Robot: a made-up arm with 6 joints. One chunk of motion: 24 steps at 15 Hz.
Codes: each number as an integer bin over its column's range. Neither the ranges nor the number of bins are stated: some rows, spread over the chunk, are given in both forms.
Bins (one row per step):
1: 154 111 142 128 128 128
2: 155 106 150 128 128 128
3: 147 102 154 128 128 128
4: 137 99 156 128 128 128
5: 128 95 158 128 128 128
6: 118 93 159 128 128 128
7: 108 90 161 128 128 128
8: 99 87 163 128 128 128
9: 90 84 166 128 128 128
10: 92 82 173 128 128 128
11: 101 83 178 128 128 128
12: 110 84 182 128 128 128
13: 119 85 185 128 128 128
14: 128 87 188 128 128 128
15: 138 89 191 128 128 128
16: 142 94 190 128 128 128
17: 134 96 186 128 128 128
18: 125 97 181 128 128 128
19: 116 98 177 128 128 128
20: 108 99 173 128 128 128
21: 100 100 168 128 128 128
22: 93 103 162 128 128 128
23: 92 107 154 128 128 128
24: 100 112 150 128 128 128
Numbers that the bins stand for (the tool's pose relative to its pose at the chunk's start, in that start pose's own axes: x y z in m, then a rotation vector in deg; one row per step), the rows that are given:
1: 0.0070 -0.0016 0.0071 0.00 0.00 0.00
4: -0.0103 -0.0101 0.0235 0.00 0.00 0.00
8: -0.0491 -0.0186 0.0318 0.00 0.00 0.00
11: -0.0470 -0.0214 0.0494 0.00 0.00 0.00
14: -0.0195 -0.0186 0.0612 0.00 0.00 0.00
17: -0.0134 -0.0122 0.0588 0.00 0.00 0.00
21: -0.0480 -0.0094 0.0376 0.00 0.00 0.00
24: -0.0480 -0.0009 0.0165 0.00 0.00 0.00
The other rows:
2: 0.0080 -0.0052 0.0165 0.00 0.00 0.00
3: -0.0001 -0.0080 0.0212 0.00 0.00 0.00
5: -0.0195 -0.0129 0.0259 0.00 0.00 0.00
6: -0.0297 -0.0144 0.0271 0.00 0.00 0.00
7: -0.0399 -0.0165 0.0294 0.00 0.00 0.00
9: -0.0582 -0.0207 0.0353 0.00 0.00 0.00
10: -0.0562 -0.0221 0.0435 0.00 0.00 0.00
12: -0.0378 -0.0207 0.0541 0.00 0.00 0.00
13: -0.0287 -0.0200 0.0576 0.00 0.00 0.00
15: -0.0093 -0.0172 0.0647 0.00 0.00 0.00
16: -0.0052 -0.0136 0.0635 0.00 0.00 0.00
18: -0.0225 -0.0115 0.0529 0.00 0.00 0.00
19: -0.0317 -0.0108 0.0482 0.00 0.00 0.00
20: -0.0399 -0.0101 0.0435 0.00 0.00 0.00
22: -0.0552 -0.0073 0.0306 0.00 0.00 0.00
23: -0.0562 -0.0045 0.0212 0.00 0.00 0.00

